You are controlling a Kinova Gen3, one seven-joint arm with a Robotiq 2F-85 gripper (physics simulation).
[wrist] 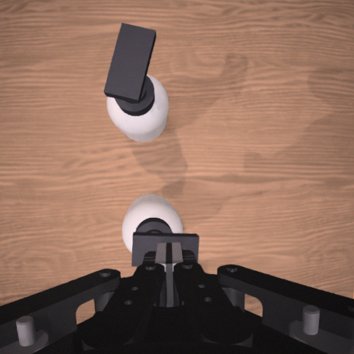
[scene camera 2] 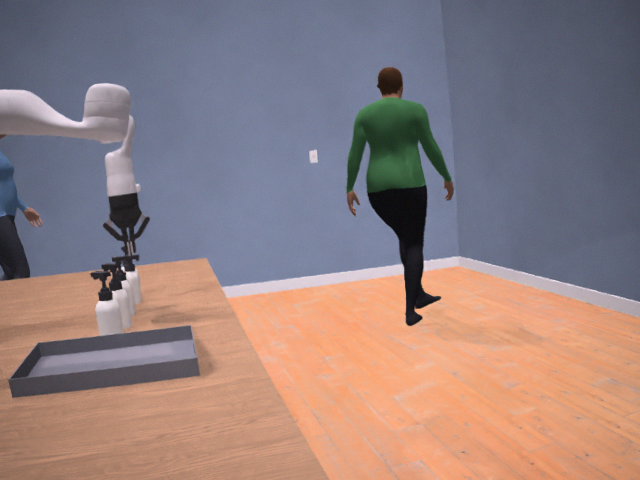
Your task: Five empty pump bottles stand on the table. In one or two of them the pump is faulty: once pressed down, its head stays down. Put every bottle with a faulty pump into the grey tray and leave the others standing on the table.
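Places are measured from the arm's base along level axes (x ahead, y left, z up), in centimetres.
Where they show: gripper, fingertip midpoint: [scene camera 2: 131, 255].
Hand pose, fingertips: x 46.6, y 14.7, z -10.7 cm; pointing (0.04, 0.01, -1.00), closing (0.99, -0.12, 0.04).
Things, the pixels of their top centre, and the offset from my fingertips. Level surfaces: height alone.
- grey tray at its top centre: [scene camera 2: 108, 349] dx -9.3, dy -49.5, dz -9.5 cm
- nearest bottle at its top centre: [scene camera 2: 102, 272] dx -8.3, dy -32.8, dz +1.5 cm
- wooden table at its surface level: dz -12.5 cm
White pump bottles with black pumps stand upright in a row behind the grey tray [scene camera 2: 105, 384] in the scene view; they overlap, so the far ones are partly hidden. The nearest bottle [scene camera 2: 108, 316] has its head raised on a visible stem. My gripper [scene camera 2: 130, 253] [wrist: 169, 257] is shut and empty, pointing down over the far part of the row. In the wrist view its fingertips are over the flat black head of one bottle [wrist: 150, 210]; whether they touch it I cannot tell. Another bottle [wrist: 145, 126] stands farther up, its head turned at an angle. The tray is empty.
The wooden table [scene camera 2: 170, 434] has its right edge beside the tray. A person in green [scene camera 2: 395, 144] is on the floor at the right, away from the table. A person in blue [scene camera 2: 6, 186] is partly visible behind the table at the far left.
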